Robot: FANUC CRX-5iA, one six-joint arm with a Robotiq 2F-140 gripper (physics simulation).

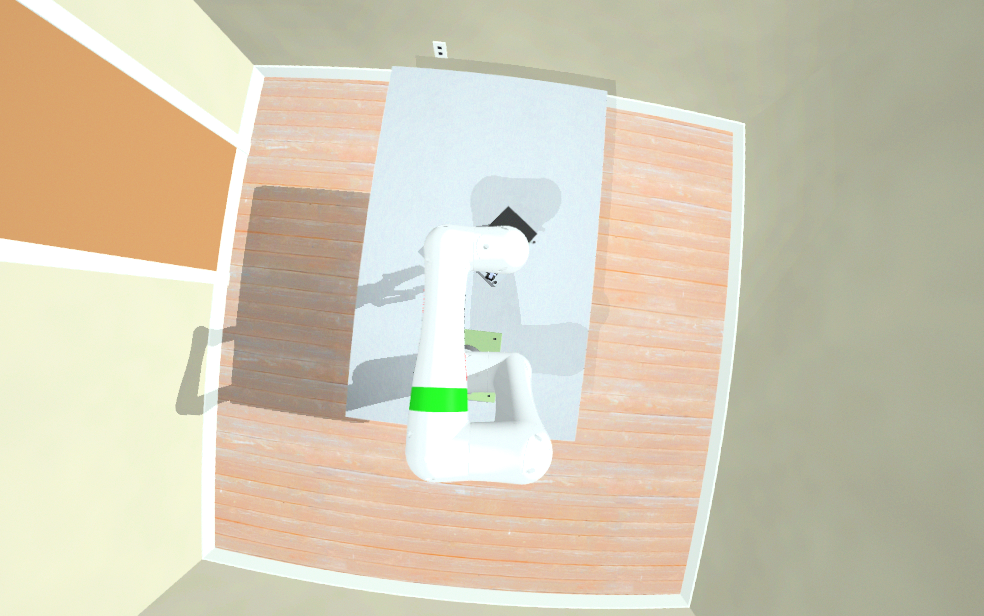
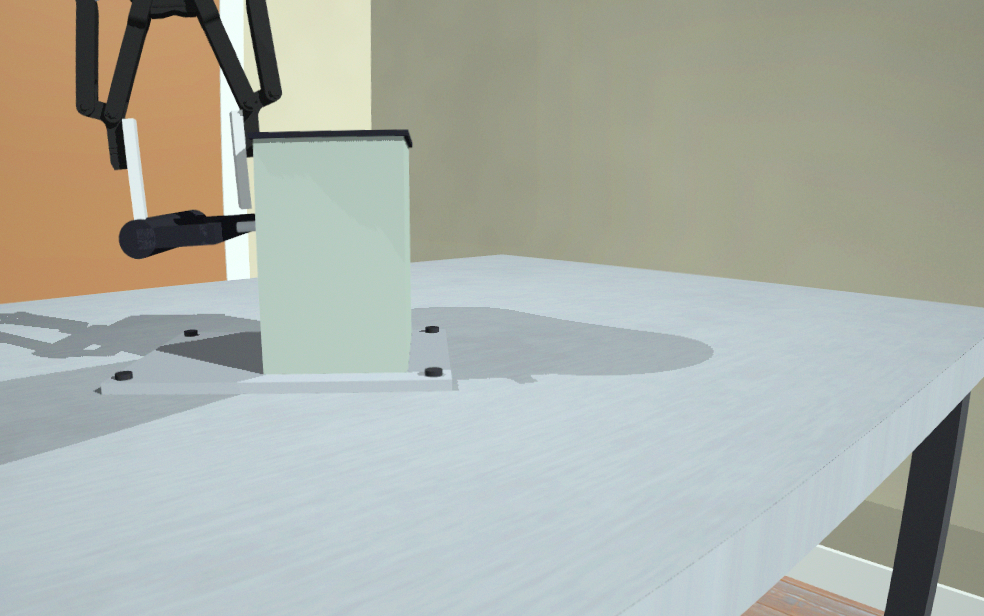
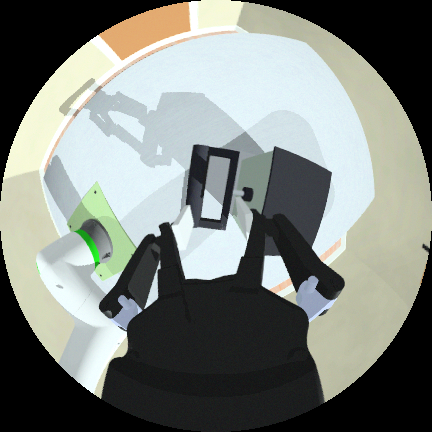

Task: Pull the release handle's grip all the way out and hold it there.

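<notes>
The release handle's black grip (image 2: 137, 238) (image 3: 195, 186) is the thick bar on the outer side of a rectangular frame. A short silver rod (image 2: 246, 226) (image 3: 239, 193) shows between the frame and the pale green housing (image 2: 334, 254) (image 3: 254, 175), beside a black knob. The housing has a dark lid (image 1: 511, 222) (image 2: 330, 135) (image 3: 300, 195). My gripper (image 2: 192, 212) (image 3: 213, 210) is partly open and empty, pointing down over the handle. One pale finger pad is at the grip's outer side, its tip near the grip's top; the other is on the housing side, above the frame. Contact cannot be told.
The housing stands on a bolted base plate (image 2: 326, 383) on the pale table (image 1: 493, 130) (image 2: 508, 472) (image 3: 300, 75). The housing and lid stand close beside the inner finger. The white arm (image 1: 444, 312) rises from a green mounting plate (image 1: 482, 339) (image 3: 117, 255).
</notes>
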